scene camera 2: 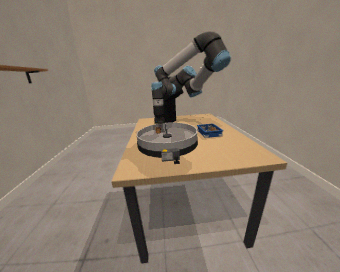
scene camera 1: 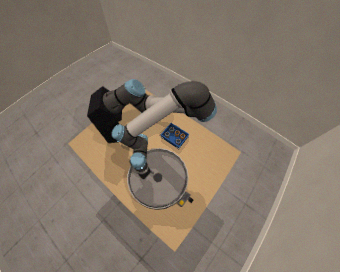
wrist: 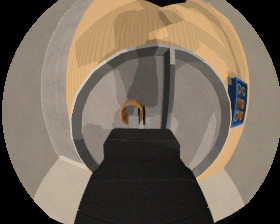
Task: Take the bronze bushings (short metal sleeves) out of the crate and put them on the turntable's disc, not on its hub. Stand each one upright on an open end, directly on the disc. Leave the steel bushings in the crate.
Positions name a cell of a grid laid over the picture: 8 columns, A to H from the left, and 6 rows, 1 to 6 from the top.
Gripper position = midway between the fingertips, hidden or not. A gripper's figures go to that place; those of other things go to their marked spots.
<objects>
My gripper (wrist: E3): 0.17 m from the lens. A grey turntable disc (wrist: E3) is 0.18 m from the lens.
</objects>
